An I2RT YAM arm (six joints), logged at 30 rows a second.
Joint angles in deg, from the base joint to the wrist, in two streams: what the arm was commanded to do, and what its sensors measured. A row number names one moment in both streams.
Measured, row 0: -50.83, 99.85, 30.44, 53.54, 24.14, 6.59
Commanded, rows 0 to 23: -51.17, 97.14, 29.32, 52.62, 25.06, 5.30; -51.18, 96.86, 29.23, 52.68, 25.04, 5.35; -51.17, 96.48, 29.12, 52.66, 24.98, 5.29; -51.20, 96.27, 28.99, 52.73, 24.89, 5.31; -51.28, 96.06, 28.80, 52.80, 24.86, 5.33; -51.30, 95.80, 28.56, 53.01, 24.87, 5.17; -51.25, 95.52, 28.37, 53.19, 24.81, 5.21; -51.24, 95.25, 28.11, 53.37, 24.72, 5.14; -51.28, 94.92, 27.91, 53.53, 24.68, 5.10; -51.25, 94.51, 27.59, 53.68, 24.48, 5.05; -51.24, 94.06, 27.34, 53.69, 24.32, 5.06; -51.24, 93.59, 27.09, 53.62, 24.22, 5.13; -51.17, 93.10, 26.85, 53.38, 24.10, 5.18; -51.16, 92.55, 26.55, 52.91, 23.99, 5.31; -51.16, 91.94, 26.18, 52.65, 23.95, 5.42; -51.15, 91.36, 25.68, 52.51, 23.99, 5.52; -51.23, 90.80, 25.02, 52.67, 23.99, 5.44; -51.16, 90.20, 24.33, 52.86, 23.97, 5.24; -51.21, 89.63, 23.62, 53.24, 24.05, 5.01; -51.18, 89.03, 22.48, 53.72, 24.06, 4.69; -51.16, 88.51, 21.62, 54.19, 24.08, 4.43; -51.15, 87.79, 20.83, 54.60, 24.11, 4.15; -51.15, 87.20, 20.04, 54.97, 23.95, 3.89; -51.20, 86.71, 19.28, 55.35, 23.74, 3.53
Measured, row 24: -51.03, 89.01, 22.02, 52.80, 23.75, 5.15
